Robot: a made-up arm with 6 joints. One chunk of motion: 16 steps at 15 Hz.
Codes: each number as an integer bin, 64 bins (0 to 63) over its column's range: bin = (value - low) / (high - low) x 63, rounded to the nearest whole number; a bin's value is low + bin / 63 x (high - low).
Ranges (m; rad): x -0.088..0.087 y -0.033..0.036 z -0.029..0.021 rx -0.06..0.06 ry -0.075..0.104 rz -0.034..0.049
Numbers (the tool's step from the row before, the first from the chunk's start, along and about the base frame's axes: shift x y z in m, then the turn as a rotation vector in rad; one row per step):
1: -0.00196 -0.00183 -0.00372 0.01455 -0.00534 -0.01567
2: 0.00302 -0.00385 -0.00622 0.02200 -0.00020 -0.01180
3: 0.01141 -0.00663 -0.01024 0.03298 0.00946 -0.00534
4: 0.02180 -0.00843 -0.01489 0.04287 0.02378 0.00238
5: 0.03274 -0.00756 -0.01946 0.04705 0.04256 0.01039
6: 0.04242 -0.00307 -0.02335 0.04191 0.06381 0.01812
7: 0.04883 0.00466 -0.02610 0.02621 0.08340 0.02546
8: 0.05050 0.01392 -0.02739 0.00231 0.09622 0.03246
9: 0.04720 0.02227 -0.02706 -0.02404 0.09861 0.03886
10: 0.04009 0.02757 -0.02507 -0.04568 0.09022 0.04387
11: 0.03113 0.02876 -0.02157 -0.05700 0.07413 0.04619
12: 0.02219 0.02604 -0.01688 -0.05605 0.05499 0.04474
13: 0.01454 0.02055 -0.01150 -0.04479 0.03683 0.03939
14: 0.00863 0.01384 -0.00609 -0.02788 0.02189 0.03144
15: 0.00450 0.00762 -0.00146 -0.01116 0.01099 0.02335
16: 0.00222 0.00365 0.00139 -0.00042 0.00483 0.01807
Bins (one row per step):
1: 31 28 32 39 25 14
2: 33 27 29 43 26 17
3: 36 24 24 49 30 22
4: 40 22 18 54 35 28
5: 43 23 12 56 41 34
6: 47 27 7 54 49 40
7: 49 34 4 45 56 45
8: 50 43 2 33 60 50
9: 49 50 2 19 61 55
10: 46 55 5 8 58 59
11: 43 56 9 2 52 61
12: 40 54 15 2 46 60
13: 37 49 22 8 39 56
14: 35 43 29 17 34 50
15: 33 37 35 26 30 44
16: 32 33 38 31 28 40

